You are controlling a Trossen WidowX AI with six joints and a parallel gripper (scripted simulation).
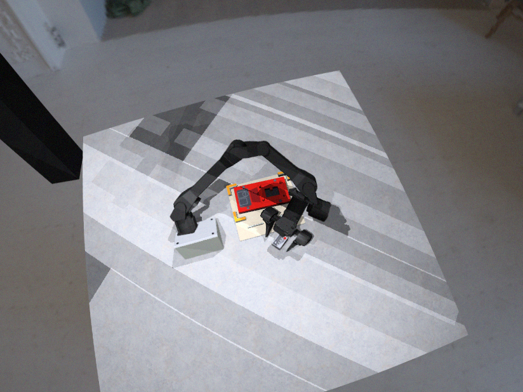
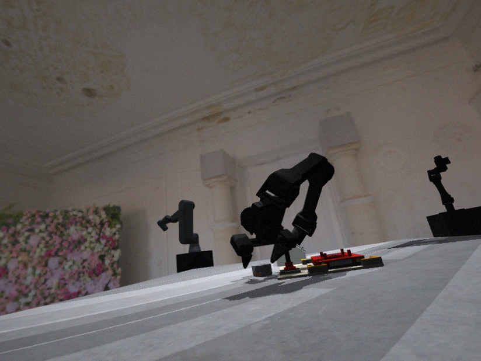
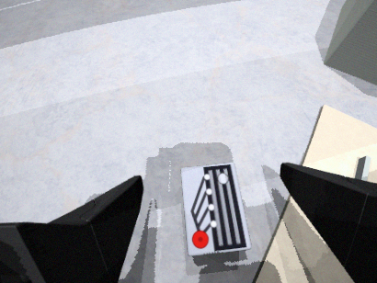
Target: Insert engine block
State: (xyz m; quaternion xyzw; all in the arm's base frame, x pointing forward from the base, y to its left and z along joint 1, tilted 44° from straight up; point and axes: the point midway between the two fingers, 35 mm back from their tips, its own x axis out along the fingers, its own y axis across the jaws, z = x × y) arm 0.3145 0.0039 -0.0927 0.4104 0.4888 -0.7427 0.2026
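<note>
Now: the grey engine block 2 cm below my gripper tip, 1 cm to the left of it and 1 cm ahead of it.
</note>
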